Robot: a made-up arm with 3 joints. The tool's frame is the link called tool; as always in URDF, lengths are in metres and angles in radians. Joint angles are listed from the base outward. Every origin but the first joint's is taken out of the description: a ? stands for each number. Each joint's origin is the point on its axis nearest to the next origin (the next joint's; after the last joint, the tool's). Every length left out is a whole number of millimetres.
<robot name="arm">
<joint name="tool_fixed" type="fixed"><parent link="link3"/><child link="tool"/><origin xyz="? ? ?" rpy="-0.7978 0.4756 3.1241"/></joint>
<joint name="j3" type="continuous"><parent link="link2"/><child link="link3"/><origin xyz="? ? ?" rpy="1.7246 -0.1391 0.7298"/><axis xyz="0 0 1"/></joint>
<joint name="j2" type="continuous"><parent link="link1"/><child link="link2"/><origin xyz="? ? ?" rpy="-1.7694 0.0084 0.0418"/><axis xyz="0 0 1"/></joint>
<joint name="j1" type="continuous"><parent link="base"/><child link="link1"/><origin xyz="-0.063 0.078 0.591" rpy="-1.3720 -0.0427 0.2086"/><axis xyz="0 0 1"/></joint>
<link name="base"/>
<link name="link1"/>
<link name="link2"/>
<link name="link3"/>
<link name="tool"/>
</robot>
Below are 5 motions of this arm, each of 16 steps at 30 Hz.
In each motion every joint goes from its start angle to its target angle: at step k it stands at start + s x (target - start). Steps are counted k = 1, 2, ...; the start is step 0. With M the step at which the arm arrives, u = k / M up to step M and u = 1 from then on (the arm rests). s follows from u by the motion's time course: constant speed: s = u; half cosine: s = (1 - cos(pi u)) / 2; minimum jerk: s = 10 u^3 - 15 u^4 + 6 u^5.
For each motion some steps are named. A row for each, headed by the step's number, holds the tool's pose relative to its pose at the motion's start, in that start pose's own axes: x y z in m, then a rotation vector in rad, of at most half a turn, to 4 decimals.
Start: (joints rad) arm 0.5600 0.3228 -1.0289
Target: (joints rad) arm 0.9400 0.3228 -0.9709
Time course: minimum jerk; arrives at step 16
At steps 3, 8, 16:
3: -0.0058 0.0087 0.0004 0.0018 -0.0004 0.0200
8: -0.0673 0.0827 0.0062 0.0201 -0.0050 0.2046
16: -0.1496 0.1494 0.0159 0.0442 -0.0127 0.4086

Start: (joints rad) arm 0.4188 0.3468 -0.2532
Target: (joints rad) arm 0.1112 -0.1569 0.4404
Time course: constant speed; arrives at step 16
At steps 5, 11, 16:
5: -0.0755 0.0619 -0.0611 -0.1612 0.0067 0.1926
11: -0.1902 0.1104 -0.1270 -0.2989 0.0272 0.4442
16: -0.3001 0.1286 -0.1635 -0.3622 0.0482 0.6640

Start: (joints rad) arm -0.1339 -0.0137 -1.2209
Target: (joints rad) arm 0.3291 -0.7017 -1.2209
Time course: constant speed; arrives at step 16
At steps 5, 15, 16:
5: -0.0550 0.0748 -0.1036 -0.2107 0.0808 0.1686
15: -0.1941 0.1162 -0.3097 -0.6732 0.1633 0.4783
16: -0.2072 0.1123 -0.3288 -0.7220 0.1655 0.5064

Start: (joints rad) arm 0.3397 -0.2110 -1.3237
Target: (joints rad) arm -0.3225 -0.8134 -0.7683
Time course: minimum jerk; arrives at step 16
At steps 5, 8, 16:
5: 0.0105 -0.0194 -0.0484 -0.1058 0.0231 -0.0366
8: 0.0122 -0.0542 -0.1435 -0.2748 0.1066 -0.0700
16: -0.0400 -0.0955 -0.2933 -0.4553 0.3194 -0.0374

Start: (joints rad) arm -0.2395 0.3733 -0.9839
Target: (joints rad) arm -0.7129 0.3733 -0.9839
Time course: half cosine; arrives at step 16
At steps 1, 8, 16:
1: 0.0012 -0.0019 -0.0001 -0.0010 -0.0004 -0.0044
8: 0.0510 -0.1070 -0.0015 -0.0530 -0.0220 -0.2296
16: 0.0763 -0.2227 0.0037 -0.1060 -0.0440 -0.4593

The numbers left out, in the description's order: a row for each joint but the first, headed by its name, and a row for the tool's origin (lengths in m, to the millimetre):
tool: -0.228 -0.264 0.000
j3: -0.247 0.223 0.000
j2: -0.012 0.151 0.000

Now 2 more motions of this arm.
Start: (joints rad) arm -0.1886 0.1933 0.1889
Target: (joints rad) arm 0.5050 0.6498 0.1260
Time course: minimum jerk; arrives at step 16
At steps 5, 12, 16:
5: 0.0054 -0.0050 0.0569 0.0480 -0.1208 -0.0145
12: -0.0363 -0.0688 0.2801 0.3337 -0.5565 -0.0885
16: -0.0495 -0.0847 0.3083 0.3868 -0.6117 -0.1002

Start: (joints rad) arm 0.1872 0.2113 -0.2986
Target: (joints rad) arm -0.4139 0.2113 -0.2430
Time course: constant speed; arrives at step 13
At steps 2, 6, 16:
2: 0.0148 -0.0287 -0.0261 -0.0435 0.0361 -0.0672
6: 0.0353 -0.0914 -0.0762 -0.1309 0.1099 -0.2005
16: 0.0402 -0.2127 -0.1540 -0.2846 0.2443 -0.4302

